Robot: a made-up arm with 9 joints.
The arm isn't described. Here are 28 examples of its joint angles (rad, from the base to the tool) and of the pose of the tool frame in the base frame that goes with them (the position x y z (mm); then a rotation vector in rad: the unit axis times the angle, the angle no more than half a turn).
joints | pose
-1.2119 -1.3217 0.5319 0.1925 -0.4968 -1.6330 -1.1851 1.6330 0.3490 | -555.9 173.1 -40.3 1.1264 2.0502 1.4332
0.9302 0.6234 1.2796 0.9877 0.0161 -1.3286 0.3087 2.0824 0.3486 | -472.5 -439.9 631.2 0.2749 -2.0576 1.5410
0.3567 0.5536 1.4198 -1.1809 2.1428 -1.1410 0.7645 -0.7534 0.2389 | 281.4 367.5 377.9 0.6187 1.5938 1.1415
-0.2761 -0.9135 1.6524 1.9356 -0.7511 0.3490 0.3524 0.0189 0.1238 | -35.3 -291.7 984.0 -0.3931 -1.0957 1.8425
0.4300 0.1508 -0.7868 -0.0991 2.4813 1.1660 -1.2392 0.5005 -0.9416 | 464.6 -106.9 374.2 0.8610 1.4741 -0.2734
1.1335 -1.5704 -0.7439 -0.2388 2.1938 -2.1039 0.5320 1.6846 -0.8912 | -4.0 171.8 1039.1 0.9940 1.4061 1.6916
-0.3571 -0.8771 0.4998 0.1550 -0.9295 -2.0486 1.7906 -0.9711 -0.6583 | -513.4 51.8 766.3 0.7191 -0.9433 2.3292
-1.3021 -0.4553 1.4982 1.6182 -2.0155 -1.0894 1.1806 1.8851 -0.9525 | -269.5 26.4 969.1 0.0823 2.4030 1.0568
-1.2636 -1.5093 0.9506 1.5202 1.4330 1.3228 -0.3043 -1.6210 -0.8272 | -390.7 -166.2 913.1 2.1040 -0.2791 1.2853
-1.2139 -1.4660 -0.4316 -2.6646 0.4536 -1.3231 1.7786 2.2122 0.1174 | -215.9 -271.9 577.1 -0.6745 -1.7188 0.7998
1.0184 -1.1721 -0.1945 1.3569 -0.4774 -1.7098 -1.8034 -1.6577 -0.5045 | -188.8 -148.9 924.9 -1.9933 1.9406 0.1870
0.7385 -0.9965 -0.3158 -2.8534 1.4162 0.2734 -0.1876 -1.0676 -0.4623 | 448.1 -235.3 238.6 -0.6179 0.3348 -0.7877
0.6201 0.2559 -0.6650 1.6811 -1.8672 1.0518 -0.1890 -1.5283 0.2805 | 364.5 -178.3 395.4 -1.9047 -1.1885 -0.8381
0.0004 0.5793 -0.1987 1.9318 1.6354 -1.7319 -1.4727 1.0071 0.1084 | -434.9 -738.3 740.1 0.7387 1.3302 -2.0556
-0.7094 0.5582 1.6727 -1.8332 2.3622 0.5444 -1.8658 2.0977 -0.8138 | -415.0 -382.3 652.1 -0.3667 1.2292 -2.7066
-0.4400 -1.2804 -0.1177 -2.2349 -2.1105 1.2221 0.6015 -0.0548 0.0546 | 289.9 -95.3 893.8 -0.3659 0.1913 0.9351
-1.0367 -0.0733 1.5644 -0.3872 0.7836 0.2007 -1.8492 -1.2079 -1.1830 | -104.5 -134.0 720.5 0.7852 1.9343 0.3239
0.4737 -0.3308 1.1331 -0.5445 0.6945 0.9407 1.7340 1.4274 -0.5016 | -162.5 -184.2 1014.1 -0.6581 -0.9538 -2.7907
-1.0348 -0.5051 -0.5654 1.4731 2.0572 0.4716 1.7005 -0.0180 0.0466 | -55.7 -21.3 667.1 -0.2736 -1.6191 -0.4031
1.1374 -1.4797 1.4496 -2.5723 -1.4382 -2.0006 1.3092 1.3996 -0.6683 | -313.8 -157.4 -67.8 -1.0629 1.3015 0.7215
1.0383 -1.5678 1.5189 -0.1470 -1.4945 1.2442 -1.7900 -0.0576 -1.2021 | 316.6 -297.1 481.2 -0.1675 -1.5984 0.8128
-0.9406 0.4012 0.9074 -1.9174 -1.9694 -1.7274 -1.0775 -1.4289 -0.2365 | -500.5 -457.2 139.2 -1.7583 0.8327 0.3824
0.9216 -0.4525 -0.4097 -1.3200 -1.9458 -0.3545 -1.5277 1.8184 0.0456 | 602.1 -873.9 697.5 0.6941 -1.1833 -0.1095
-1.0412 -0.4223 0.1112 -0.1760 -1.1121 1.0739 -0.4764 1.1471 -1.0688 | 206.1 -376.5 936.7 -1.0901 -0.0051 -1.6671
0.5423 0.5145 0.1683 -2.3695 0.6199 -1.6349 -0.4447 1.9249 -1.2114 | -560.1 -183.8 725.8 0.3346 2.6071 1.0026
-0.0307 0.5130 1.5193 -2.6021 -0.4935 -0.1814 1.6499 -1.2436 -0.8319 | 416.3 -229.6 545.3 1.0060 0.3416 -0.0699
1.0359 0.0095 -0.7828 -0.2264 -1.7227 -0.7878 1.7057 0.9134 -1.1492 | 419.0 -98.8 182.4 0.8595 0.5149 -2.0932
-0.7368 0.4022 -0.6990 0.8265 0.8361 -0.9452 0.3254 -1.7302 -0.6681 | -116.0 -621.4 544.2 1.5253 -1.5482 -2.0065
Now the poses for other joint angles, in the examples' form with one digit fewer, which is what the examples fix.
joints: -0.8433 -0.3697 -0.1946 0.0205 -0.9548 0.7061 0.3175 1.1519 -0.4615
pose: 390 -218 1001 -2.192 0.328 -1.819
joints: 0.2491 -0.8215 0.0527 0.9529 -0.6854 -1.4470 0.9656 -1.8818 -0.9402
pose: -308 -86 888 0.094 2.186 1.949
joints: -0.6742 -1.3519 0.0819 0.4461 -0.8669 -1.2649 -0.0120 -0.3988 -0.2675
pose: -684 -286 603 -0.822 -1.014 2.140
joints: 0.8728 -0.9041 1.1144 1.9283 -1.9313 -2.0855 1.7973 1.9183 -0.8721
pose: 542 132 48 -1.319 -1.140 0.166
